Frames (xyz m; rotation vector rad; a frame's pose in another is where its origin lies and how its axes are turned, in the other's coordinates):
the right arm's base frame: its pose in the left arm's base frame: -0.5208 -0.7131 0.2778 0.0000 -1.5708 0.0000
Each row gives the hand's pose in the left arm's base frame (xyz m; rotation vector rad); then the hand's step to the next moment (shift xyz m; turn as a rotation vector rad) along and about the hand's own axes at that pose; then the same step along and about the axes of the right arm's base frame.
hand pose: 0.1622 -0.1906 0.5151 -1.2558 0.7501 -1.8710
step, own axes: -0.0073 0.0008 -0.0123 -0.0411 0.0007 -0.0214
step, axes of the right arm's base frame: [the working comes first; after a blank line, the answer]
step, axes of the left arm's base frame: -0.0096 0.0064 -0.0085 -0.0100 0.0352 -0.0284

-0.0085 0.0064 0.0096 -0.0284 0.0352 0.0100
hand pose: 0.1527 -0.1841 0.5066 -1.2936 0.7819 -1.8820
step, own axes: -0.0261 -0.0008 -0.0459 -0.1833 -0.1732 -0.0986
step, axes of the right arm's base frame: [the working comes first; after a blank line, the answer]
step, axes of the left arm's base frame: -0.0372 0.0258 -0.0272 -0.0856 0.2566 0.0128

-0.0272 0.0258 0.0372 0.0128 0.2566 0.0856
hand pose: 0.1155 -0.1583 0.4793 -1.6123 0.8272 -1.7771
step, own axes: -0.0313 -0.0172 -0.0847 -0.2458 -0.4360 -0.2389
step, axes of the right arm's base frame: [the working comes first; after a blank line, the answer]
step, axes of the left arm's base frame: -0.0820 0.0398 -0.0122 -0.2251 0.4783 0.1679

-0.0122 0.0398 0.0820 0.1679 0.4783 0.2251
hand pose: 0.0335 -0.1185 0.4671 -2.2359 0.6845 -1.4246
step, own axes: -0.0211 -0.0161 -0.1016 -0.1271 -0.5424 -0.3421
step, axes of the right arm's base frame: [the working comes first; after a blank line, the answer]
step, axes of the left arm's base frame: -0.0974 0.0182 0.0347 -0.2566 0.4853 0.3550

0.0347 0.0182 0.0974 0.3550 0.4853 0.2566
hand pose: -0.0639 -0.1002 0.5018 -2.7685 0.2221 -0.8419
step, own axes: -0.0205 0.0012 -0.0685 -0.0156 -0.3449 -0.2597
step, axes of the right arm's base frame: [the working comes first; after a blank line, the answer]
step, axes of the left arm's base frame: -0.0556 -0.0093 0.0440 -0.1333 0.2870 0.2941

0.0440 -0.0093 0.0556 0.2941 0.2870 0.1333
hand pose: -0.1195 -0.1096 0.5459 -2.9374 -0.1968 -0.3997
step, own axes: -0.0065 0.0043 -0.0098 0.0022 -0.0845 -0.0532
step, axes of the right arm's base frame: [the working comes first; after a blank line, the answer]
step, axes of the left arm's base frame: -0.0080 -0.0067 0.0069 -0.0243 0.0729 0.0638

0.0069 -0.0067 0.0080 0.0638 0.0729 0.0243
